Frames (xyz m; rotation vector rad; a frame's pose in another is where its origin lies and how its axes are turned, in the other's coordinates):
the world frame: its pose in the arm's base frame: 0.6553 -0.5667 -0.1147 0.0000 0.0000 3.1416
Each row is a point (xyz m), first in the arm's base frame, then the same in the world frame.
Working: the arm's base frame: its pose in the world frame: 0.6553 -0.5667 0.1147 0.0000 0.0000 3.1416

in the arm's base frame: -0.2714 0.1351 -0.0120
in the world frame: 0.9267 -0.7018 0.1027
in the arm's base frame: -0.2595 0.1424 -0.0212
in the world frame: 0.9148 -0.7091 0.0935
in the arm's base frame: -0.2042 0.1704 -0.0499
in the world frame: 0.8595 -0.7371 0.0648
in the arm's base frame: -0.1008 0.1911 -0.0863
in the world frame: 0.7561 -0.7578 0.0284
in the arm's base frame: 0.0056 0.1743 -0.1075
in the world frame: 0.6497 -0.7410 0.0072
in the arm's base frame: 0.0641 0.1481 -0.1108
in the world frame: 0.5912 -0.7148 0.0039
